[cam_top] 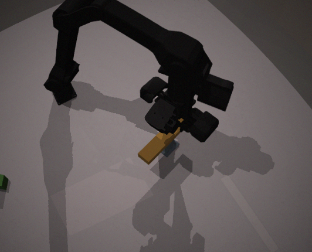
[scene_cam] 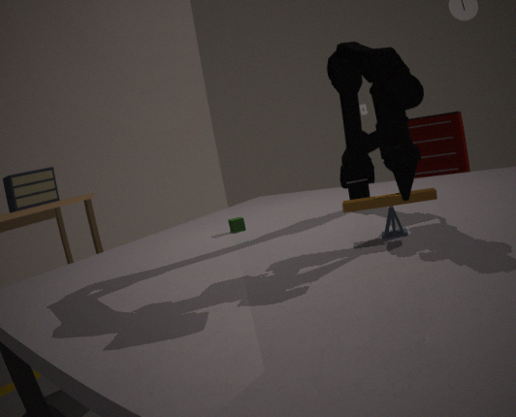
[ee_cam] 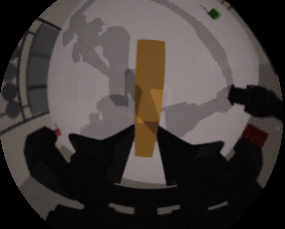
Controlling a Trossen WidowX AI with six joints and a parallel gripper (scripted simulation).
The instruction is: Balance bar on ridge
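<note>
The orange bar is 1 cm ahead of my gripper tip and 3 cm to the right of it. Round my gripper tip: small green cube 11 cm behind, 49 cm to the right, 5 cm below.
</note>
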